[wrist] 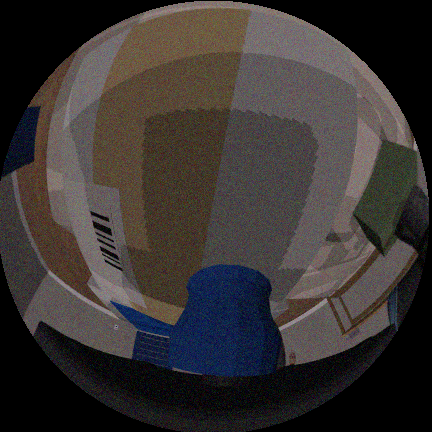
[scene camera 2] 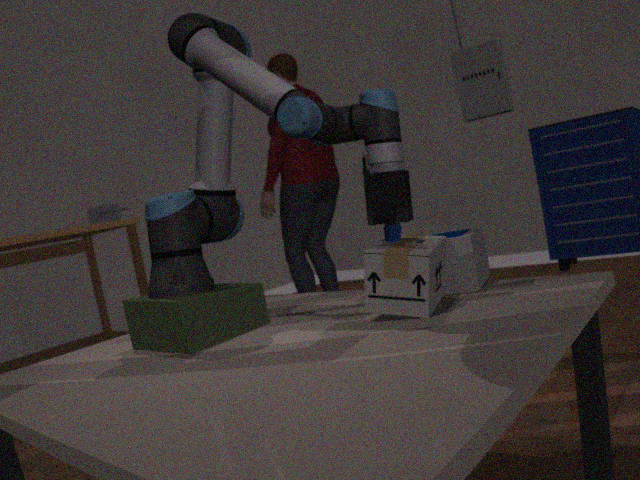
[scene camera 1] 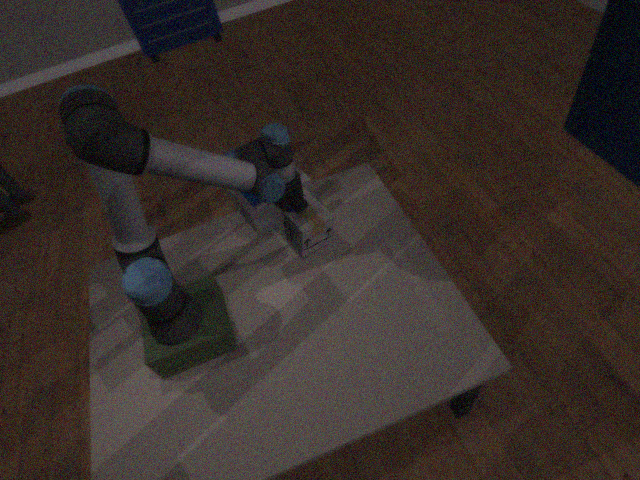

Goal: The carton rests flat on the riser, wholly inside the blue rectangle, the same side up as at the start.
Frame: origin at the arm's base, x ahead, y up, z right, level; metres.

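Seen in the pictures: hand, tool point: [wrist: 228, 273] [scene camera 2: 393, 245] [scene camera 1: 290, 211]; arm's base, link origin: [scene camera 2: 182, 293] [scene camera 1: 177, 322].
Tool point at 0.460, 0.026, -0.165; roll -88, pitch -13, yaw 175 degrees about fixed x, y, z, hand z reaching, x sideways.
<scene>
Pixels of each thing's top centre, then the offset from my tool point to it, as dx, dy, dz. Level surfaces: height alone.
- white carton, top centre: [wrist: 154, 276] [scene camera 2: 400, 235] [scene camera 1: 299, 206] +0.029, +0.020, +0.018
- white riser, top centre: [wrist: 184, 331] [scene camera 2: 425, 238] [scene camera 1: 266, 181] -0.003, -0.014, -0.193
- white table, surface height: dy -0.134
The white carton [scene camera 1: 311, 233] [scene camera 2: 402, 278] [wrist: 257, 169] has brown tape on top and black up-arrows on its side. It hangs upright just above the table, right beside the riser. The suction cup [scene camera 1: 296, 205] [scene camera 2: 391, 232] [wrist: 227, 318] sits on the carton's top and holds it. The white riser [scene camera 1: 260, 216] [scene camera 2: 465, 260] stands behind the carton in the scene camera 2 view. Only a strip of its blue rectangle [scene camera 1: 251, 198] [scene camera 2: 452, 233] shows; the arm and the carton hide the rest.
The arm's base stands on a green block [scene camera 1: 207, 335] [scene camera 2: 196, 314] [wrist: 386, 193] on the white table [scene camera 1: 361, 361] [scene camera 2: 310, 413]. A person in red [scene camera 2: 302, 170] stands behind the table. A blue cabinet [scene camera 2: 589, 180] [scene camera 1: 170, 20] and a wooden bench [scene camera 2: 67, 242] stand on the floor.
</scene>
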